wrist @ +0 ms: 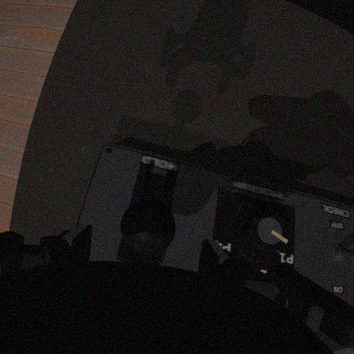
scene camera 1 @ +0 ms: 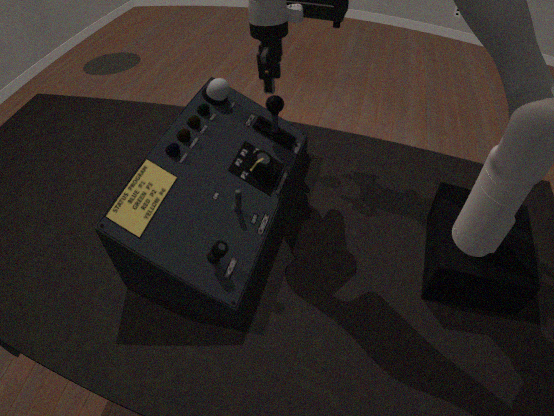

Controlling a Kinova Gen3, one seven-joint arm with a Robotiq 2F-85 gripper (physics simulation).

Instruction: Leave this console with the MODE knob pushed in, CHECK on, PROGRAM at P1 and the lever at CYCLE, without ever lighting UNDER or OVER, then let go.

Labels:
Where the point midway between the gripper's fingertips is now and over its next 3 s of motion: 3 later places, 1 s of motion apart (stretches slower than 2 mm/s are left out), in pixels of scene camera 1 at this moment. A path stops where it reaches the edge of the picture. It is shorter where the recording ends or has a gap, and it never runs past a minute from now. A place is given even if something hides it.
My gripper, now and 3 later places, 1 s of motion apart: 272, 85; 270, 108; 271, 109; 270, 108

